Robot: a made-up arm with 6 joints. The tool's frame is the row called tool.
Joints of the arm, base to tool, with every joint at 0 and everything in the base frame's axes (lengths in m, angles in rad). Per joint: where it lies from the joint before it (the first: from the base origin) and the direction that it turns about. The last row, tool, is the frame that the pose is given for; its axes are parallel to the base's.
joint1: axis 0 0 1 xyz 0 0 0.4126
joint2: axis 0 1 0 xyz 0.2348 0 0
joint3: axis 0 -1 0 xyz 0 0 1.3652
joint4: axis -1 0 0 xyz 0 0 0.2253
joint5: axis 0 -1 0 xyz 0.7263 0 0
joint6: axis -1 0 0 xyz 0.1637 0 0
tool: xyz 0 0 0
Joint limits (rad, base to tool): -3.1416..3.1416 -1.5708..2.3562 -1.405..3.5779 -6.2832..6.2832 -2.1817..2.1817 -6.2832..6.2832
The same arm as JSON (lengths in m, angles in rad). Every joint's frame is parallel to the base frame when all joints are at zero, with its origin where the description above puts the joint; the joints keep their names.
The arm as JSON. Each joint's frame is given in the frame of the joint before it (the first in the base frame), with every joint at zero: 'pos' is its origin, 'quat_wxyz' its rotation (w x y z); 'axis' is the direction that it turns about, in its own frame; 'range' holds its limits. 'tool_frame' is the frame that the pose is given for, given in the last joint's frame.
{
  "length_unit": "m",
  "angle_unit": "rad",
  "joints": [
    {
      "joint": "joint1",
      "pos": [
        0.0,
        0.0,
        0.4126
      ],
      "quat_wxyz": [
        1.0,
        0.0,
        0.0,
        0.0
      ],
      "axis": [
        0.0,
        0.0,
        1.0
      ],
      "range": [
        -3.1416,
        3.1416
      ]
    },
    {
      "joint": "joint2",
      "pos": [
        0.2348,
        0.0,
        0.0
      ],
      "quat_wxyz": [
        1.0,
        0.0,
        0.0,
        0.0
      ],
      "axis": [
        0.0,
        1.0,
        0.0
      ],
      "range": [
        -1.5708,
        2.3562
      ]
    },
    {
      "joint": "joint3",
      "pos": [
        0.0,
        0.0,
        1.3652
      ],
      "quat_wxyz": [
        1.0,
        0.0,
        0.0,
        0.0
      ],
      "axis": [
        0.0,
        -1.0,
        0.0
      ],
      "range": [
        -1.405,
        3.5779
      ]
    },
    {
      "joint": "joint4",
      "pos": [
        0.0,
        0.0,
        0.2253
      ],
      "quat_wxyz": [
        1.0,
        0.0,
        0.0,
        0.0
      ],
      "axis": [
        -1.0,
        0.0,
        0.0
      ],
      "range": [
        -6.2832,
        6.2832
      ]
    },
    {
      "joint": "joint5",
      "pos": [
        0.7263,
        0.0,
        0.0
      ],
      "quat_wxyz": [
        1.0,
        0.0,
        0.0,
        0.0
      ],
      "axis": [
        0.0,
        -1.0,
        0.0
      ],
      "range": [
        -2.1817,
        2.1817
      ]
    },
    {
      "joint": "joint6",
      "pos": [
        0.1637,
        0.0,
        0.0
      ],
      "quat_wxyz": [
        1.0,
        0.0,
        0.0,
        0.0
      ],
      "axis": [
        -1.0,
        0.0,
        0.0
      ],
      "range": [
        -6.2832,
        6.2832
      ]
    }
  ],
  "tool_frame": {
    "pos": [
      0.0,
      0.0,
      0.0
    ],
    "quat_wxyz": [
      1.0,
      0.0,
      0.0,
      0.0
    ]
  }
}

